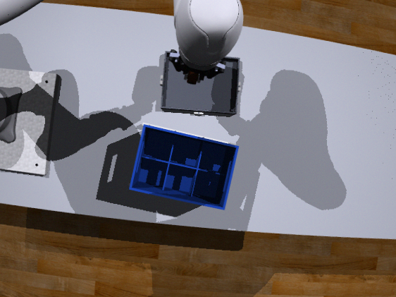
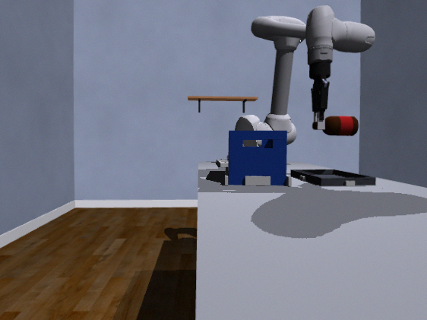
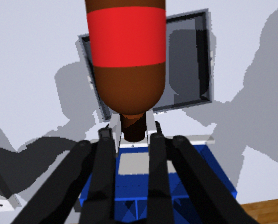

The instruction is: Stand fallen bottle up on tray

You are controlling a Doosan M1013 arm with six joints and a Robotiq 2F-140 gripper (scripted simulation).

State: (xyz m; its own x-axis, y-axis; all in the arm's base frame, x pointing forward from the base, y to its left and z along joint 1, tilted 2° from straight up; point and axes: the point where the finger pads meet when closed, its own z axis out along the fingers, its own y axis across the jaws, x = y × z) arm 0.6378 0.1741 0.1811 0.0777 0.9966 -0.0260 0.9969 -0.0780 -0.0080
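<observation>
My gripper is now 50 mm to the right of the bottle and 20 mm above it. The rest, counted from my hand: blue crate 250 mm to the right, 140 mm below, 10 mm ahead; then dark tray 210 mm below, 40 mm ahead, 20 mm to the left.
</observation>
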